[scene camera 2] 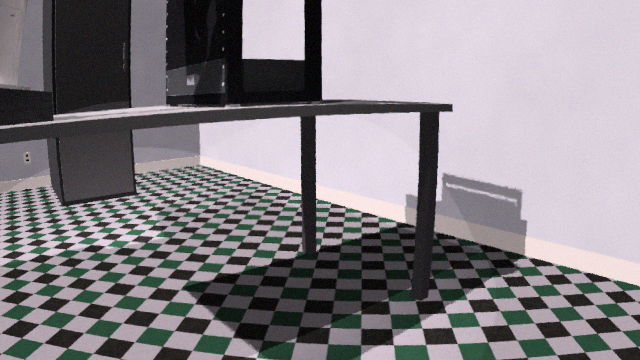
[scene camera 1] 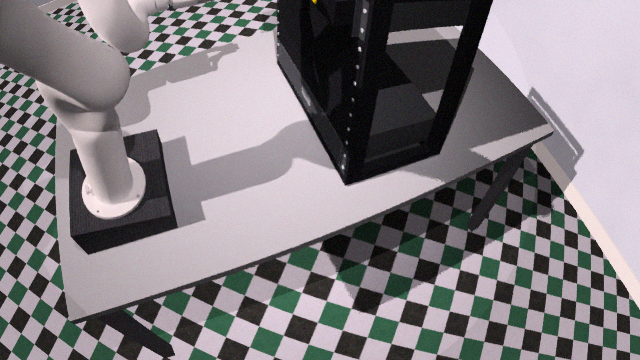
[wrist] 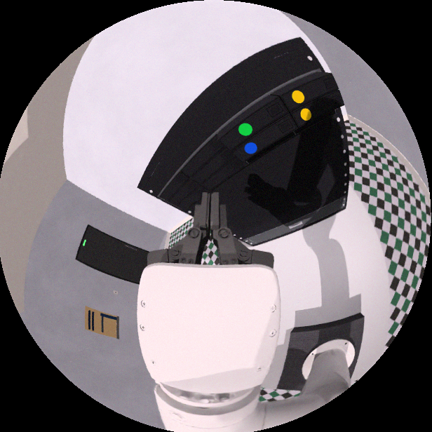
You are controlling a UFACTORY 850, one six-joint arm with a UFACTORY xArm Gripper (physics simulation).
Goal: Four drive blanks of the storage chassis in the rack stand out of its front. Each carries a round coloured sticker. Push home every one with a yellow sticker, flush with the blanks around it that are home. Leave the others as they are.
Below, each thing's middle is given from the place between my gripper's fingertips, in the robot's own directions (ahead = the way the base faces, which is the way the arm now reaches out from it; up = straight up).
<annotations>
Right now my hand is 250 mm short of the black rack (scene camera 1: 360, 103), 210 mm above it and 60 mm to the left of it.
</annotations>
